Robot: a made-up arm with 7 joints.
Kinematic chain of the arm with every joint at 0, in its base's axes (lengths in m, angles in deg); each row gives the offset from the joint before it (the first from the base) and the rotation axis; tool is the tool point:
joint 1: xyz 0 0 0.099 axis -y
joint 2: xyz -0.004 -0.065 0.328 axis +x
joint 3: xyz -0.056 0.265 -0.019 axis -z
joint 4: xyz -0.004 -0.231 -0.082 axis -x
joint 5: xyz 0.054 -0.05 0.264 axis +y
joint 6: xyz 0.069 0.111 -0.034 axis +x
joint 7: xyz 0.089 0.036 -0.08 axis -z
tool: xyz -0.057 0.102 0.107
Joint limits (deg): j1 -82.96..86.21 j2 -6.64..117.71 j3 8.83..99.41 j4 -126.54..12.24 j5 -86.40..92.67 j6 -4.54..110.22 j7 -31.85..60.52
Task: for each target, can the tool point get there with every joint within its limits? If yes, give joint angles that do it. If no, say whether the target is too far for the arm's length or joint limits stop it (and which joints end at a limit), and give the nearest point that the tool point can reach.
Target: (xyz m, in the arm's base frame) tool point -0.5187 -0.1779 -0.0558
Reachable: yes | joints 36.66 45.04 63.70 -87.87 4.98 77.87 20.77
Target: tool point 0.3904 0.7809 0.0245
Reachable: no: joint limits stop it (at a limit: joint 1, joint 2, joint 3, joint 4, joint 6, joint 7) | nearest point 0.1947 0.4453 0.1161 | short by 0.399 m
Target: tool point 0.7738 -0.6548 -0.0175
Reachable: no: joint limits stop it (at a limit: joint 1, joint 3, joint 4, joint 6, joint 7) | nearest point 0.5901 -0.4208 0.0921 | short by 0.317 m
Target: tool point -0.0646 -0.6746 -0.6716
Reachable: no: joint limits stop it (at a limit: joint 1, joint 2, joint 4, joint 5, joint 6, joint 7) | nearest point -0.1714 -0.3871 -0.4319 | short by 0.389 m
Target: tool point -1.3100 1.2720 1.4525
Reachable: no: too far | nearest point -0.6585 0.3778 0.7793 | short by 1.295 m
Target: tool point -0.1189 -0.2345 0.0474
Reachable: yes | joints 16.50 65.22 21.93 -82.62 -9.03 80.68 24.87
